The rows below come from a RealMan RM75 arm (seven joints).
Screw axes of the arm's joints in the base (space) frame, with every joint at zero. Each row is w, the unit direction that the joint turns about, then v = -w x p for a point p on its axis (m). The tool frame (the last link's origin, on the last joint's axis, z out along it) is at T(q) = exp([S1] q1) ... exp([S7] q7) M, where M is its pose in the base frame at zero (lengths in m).
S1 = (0, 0, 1, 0, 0, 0)
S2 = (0, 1, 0, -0.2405, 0, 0)
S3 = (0, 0, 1, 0, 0, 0)
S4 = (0, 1, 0, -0.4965, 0, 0)
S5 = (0, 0, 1, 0, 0, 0)
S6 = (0, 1, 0, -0.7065, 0, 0)
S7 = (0, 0, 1, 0, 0, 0)
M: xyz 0 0 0.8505 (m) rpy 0 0 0 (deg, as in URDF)
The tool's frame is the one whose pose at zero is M.
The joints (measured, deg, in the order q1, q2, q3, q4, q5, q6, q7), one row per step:
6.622 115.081 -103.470 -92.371 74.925 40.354 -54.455
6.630 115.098 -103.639 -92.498 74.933 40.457 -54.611
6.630 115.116 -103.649 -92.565 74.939 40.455 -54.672
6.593 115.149 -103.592 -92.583 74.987 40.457 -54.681
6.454 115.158 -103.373 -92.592 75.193 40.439 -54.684
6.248 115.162 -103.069 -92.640 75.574 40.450 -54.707
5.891 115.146 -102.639 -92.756 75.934 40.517 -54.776
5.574 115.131 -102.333 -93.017 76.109 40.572 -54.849
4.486 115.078 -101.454 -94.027 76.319 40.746 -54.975
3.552 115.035 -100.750 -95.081 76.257 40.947 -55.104
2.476 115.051 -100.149 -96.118 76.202 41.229 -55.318
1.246 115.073 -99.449 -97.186 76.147 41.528 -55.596
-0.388 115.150 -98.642 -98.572 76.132 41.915 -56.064
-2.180 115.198 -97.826 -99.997 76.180 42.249 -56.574
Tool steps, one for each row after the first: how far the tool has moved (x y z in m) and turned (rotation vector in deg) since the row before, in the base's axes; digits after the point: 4 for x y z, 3 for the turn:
-0.0011 -0.0008 -0.0007 -0.163 -0.069 0.330
-0.0004 -0.0001 0.0001 0.032 0.007 0.109
0.0000 0.0000 0.0002 0.043 0.084 -0.047
0.0007 0.0003 0.0011 0.166 0.232 -0.265
0.0008 0.0003 0.0016 0.194 0.394 -0.345
0.0016 0.0001 0.0023 0.303 0.346 -0.436
0.0008 -0.0001 0.0020 0.306 0.193 -0.180
0.0024 -0.0009 0.0064 1.018 0.354 -0.468
0.0014 -0.0012 0.0056 0.920 0.058 -0.148
0.0018 -0.0021 0.0048 0.766 0.016 -0.184
0.0026 -0.0023 0.0053 0.875 -0.046 -0.304
0.0031 -0.0035 0.0063 1.070 -0.081 -0.321
0.0038 -0.0041 0.0066 1.151 -0.125 -0.438

